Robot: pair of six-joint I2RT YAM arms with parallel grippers.
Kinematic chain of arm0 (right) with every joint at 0, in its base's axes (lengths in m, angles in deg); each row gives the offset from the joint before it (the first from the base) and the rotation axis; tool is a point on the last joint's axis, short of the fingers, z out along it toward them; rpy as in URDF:
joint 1: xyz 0 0 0.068 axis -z
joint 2: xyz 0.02 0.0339 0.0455 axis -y
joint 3: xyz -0.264 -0.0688 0 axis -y
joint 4: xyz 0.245 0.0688 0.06 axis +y
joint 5: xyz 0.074 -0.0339 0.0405 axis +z
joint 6: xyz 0.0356 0 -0.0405 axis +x
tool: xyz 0 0 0 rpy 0 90 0
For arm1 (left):
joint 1: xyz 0 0 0.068 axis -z
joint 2: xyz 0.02 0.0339 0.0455 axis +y
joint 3: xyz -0.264 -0.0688 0 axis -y
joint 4: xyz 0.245 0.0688 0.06 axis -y
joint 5: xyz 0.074 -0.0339 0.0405 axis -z
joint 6: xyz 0.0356 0 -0.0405 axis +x
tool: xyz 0 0 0 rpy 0 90 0
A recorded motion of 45 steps. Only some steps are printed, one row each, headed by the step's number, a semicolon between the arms.
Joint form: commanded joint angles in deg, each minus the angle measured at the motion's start. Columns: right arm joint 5, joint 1, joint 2, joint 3, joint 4, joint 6; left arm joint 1, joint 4, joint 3, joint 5, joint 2, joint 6.
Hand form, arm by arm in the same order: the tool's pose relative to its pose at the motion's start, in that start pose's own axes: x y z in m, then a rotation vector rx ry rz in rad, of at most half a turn. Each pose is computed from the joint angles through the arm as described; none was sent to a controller.
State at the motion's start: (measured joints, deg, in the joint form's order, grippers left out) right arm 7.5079 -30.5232 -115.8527 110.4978 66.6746 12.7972; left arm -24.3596 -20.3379 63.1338 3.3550 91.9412 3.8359
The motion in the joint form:
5: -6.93 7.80 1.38 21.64 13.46 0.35; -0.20 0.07 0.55 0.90 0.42 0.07
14: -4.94 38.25 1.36 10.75 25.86 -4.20; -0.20 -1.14 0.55 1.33 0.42 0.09
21: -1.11 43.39 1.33 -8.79 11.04 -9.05; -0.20 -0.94 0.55 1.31 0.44 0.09
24: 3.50 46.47 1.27 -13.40 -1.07 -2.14; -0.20 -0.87 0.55 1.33 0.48 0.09
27: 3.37 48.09 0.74 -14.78 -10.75 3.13; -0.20 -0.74 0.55 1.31 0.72 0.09
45: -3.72 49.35 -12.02 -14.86 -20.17 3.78; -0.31 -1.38 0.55 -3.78 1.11 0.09
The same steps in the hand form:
5: -0.0162 -0.0409 -0.1139 0.1295 -0.2097 0.1198; -0.0022 0.0009 0.0009 0.0131 -0.0046 -0.0012
14: 0.0511 -0.2390 -0.1147 0.2389 0.1299 0.6024; 0.0001 0.0004 0.0009 0.0221 0.0159 -0.0023
21: 0.0820 -0.2851 -0.0434 0.1615 0.1908 0.6264; -0.0003 0.0005 0.0010 0.0215 0.0128 -0.0021
24: 0.0848 -0.3113 -0.0289 0.1252 0.0273 0.7743; -0.0003 0.0005 0.0012 0.0218 0.0123 -0.0021
27: 0.0799 -0.3311 -0.0244 0.1567 -0.1181 0.8575; 0.0000 0.0006 0.0026 0.0216 0.0142 -0.0022
45: 0.0865 -0.3780 0.0574 0.2776 -0.0445 0.9073; 0.0023 0.0043 0.0046 -0.0670 0.0384 -0.0034

